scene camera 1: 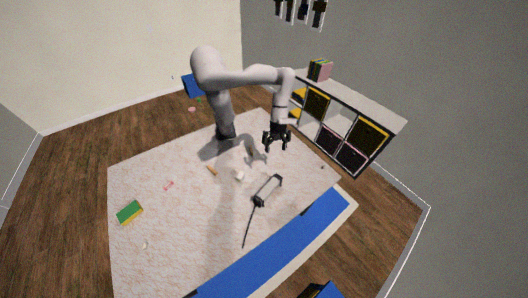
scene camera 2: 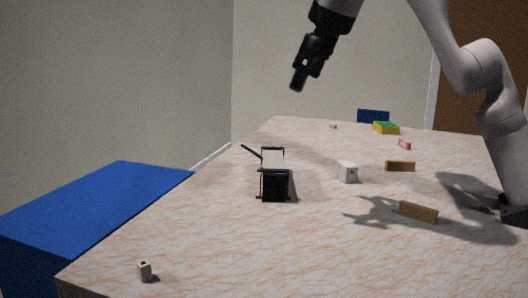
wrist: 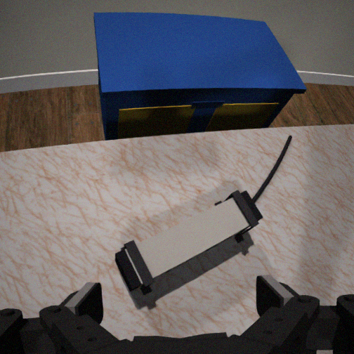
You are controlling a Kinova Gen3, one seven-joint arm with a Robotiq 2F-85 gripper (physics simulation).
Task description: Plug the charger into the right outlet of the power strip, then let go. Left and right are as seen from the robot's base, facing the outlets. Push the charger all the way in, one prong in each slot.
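Frame: origin at the arm's base, x back, y right, z up, level; metres.
Where they show: gripper, fingertip midpoint: (scene camera 1: pixel 275 151) (scene camera 2: pixel 304 82); arm's base, origin of the base link: (scene camera 1: pixel 225 129).
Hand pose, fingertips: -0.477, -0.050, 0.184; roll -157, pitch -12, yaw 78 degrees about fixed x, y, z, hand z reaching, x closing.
Note:
Things, the pixels of their top centre, and the offset from my fingertips, as dx, dy, dz. "*": a spot on its surface instead.
- small white block, middle of its top: (scene camera 2: pixel 346 162) (scene camera 1: pixel 239 176) +0.090, +0.164, -0.193
- power strip, middle of its top: (scene camera 2: pixel 273 157) (scene camera 1: pixel 268 187) -0.067, +0.080, -0.172
- black cable, surface spot: (scene camera 1: pixel 248 225) * -0.154, +0.266, -0.227
- small beige block, middle of its top: (scene camera 2: pixel 143 263) -0.148, -0.312, -0.209
- green-yellow block, middle of its top: (scene camera 2: pixel 386 123) (scene camera 1: pixel 128 211) +0.235, +0.761, -0.202
- pink piece, middle of its top: (scene camera 2: pixel 405 140) (scene camera 1: pixel 167 184) +0.280, +0.533, -0.210
The charger, a small white block (scene camera 1: pixel 239 175) (scene camera 2: pixel 347 172), stands on the table on the robot's side of the power strip; its prongs cannot be made out, and it does not show in the wrist view. The power strip (scene camera 1: pixel 268 190) (scene camera 2: pixel 273 159) (wrist: pixel 192 237) has a pale top and black end pieces, lies slanted in the wrist view, and has a black cable (scene camera 1: pixel 248 225) (wrist: pixel 273 171) at one end. Its outlet slots cannot be made out. My gripper (scene camera 1: pixel 276 148) (scene camera 2: pixel 296 87) (wrist: pixel 178 297) is open and empty, high above the table, apart from charger and strip.
Two wooden blocks (scene camera 1: pixel 212 170) (scene camera 2: pixel 418 212) lie nearer the robot's base. A small beige block (scene camera 2: pixel 144 271) stands near a table corner. A green-yellow block (scene camera 1: pixel 129 212) (scene camera 2: pixel 386 128) and a pink piece (scene camera 1: pixel 168 185) (scene camera 2: pixel 404 144) lie farther off. A blue cabinet (wrist: pixel 195 55) stands beyond the table edge.

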